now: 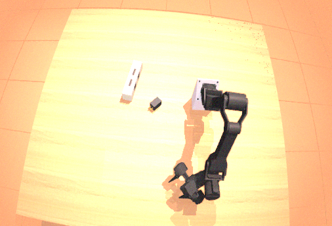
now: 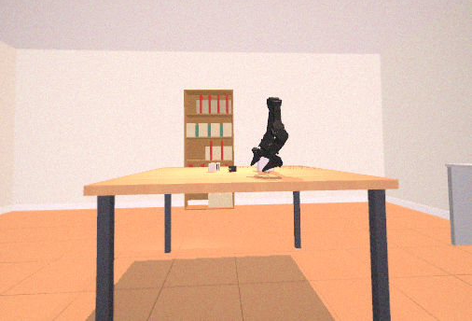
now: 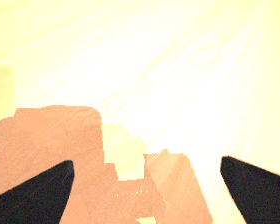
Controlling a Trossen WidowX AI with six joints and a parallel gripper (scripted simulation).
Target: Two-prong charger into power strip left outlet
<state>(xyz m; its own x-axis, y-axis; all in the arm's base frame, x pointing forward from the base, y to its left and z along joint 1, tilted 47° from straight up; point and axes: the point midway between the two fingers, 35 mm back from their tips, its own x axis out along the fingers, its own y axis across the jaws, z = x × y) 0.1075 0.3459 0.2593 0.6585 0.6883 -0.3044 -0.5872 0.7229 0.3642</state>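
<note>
My gripper tip is now 40 cm to the left of the dark grey charger, 11 cm short of it and 2 cm above it.
</note>
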